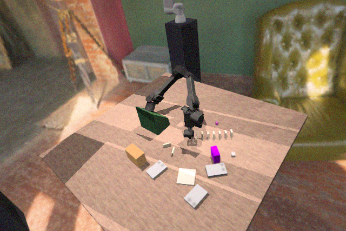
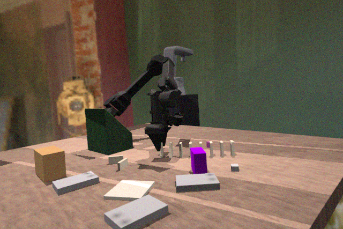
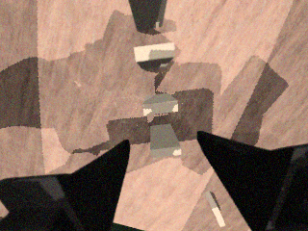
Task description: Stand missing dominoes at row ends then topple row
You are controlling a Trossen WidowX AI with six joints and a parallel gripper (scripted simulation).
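Now: gripper tip 230 mm to the left of the white slab, 180 mm short of it and 30 mm above it. Also, from my gripper tip: purple block 220 mm ahead, 30 mm to the right; tiny purple cube 210 mm to the left, 50 mm ahead, 20 mm below; small grey cube 280 mm ahead, 50 mm to the left, 20 mm below.
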